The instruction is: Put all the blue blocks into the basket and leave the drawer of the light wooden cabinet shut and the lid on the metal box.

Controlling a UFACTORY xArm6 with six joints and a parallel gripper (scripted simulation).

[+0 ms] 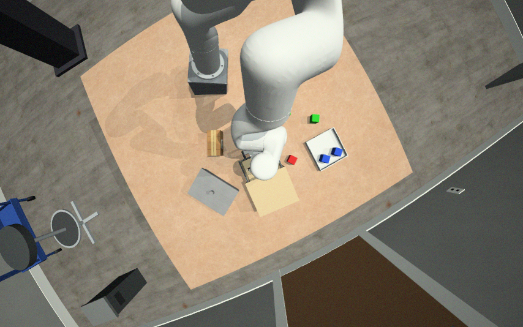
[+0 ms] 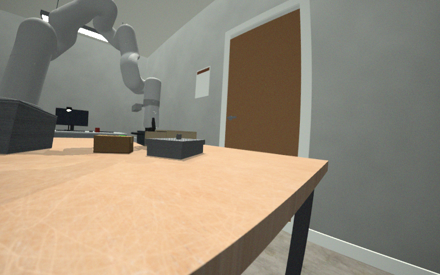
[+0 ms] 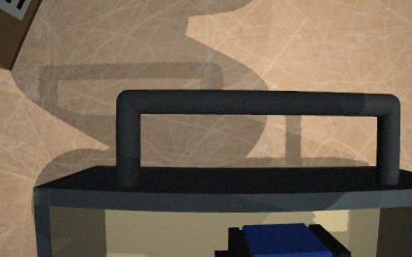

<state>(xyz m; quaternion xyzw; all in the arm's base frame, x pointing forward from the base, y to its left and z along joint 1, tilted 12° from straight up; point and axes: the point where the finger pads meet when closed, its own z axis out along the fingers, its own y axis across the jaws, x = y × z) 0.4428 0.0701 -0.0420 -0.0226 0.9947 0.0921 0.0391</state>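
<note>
Now: the white basket 5 cm ahead of my hand, 28 cm to the left of it and 3 cm below it. Round my hand: light wooden cabinet: 7 cm ahead, 1 cm to the right; then small brown box: 15 cm behind, 16 cm to the right; then red block: 4 cm ahead, 12 cm to the left, 2 cm below.
</note>
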